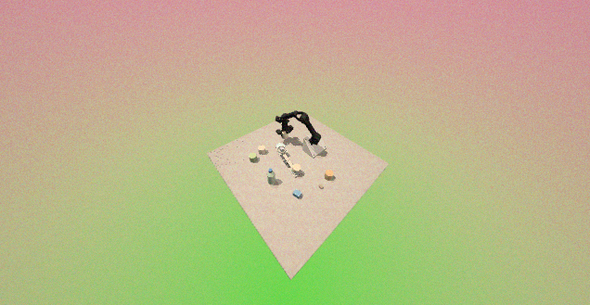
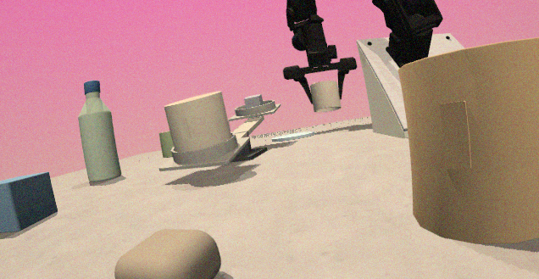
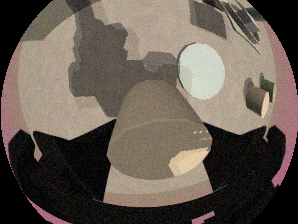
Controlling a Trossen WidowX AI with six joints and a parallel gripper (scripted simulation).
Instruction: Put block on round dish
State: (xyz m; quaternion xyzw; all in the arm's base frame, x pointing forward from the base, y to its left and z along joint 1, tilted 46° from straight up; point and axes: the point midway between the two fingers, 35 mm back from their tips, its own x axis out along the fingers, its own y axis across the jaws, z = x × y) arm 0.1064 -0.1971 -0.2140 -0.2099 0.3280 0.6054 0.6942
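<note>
My gripper tip is 170 mm short of the grey block, 140 mm to the right of it and 20 mm below it. From my gripper tip the other things lie so: round pale-blue dish 100 mm ahead, 70 mm below, 40 mm to the left; pale-green bottle 440 mm ahead, 310 mm to the left, 40 mm above; balance 260 mm to the left, 200 mm ahead, 30 mm below.
</note>
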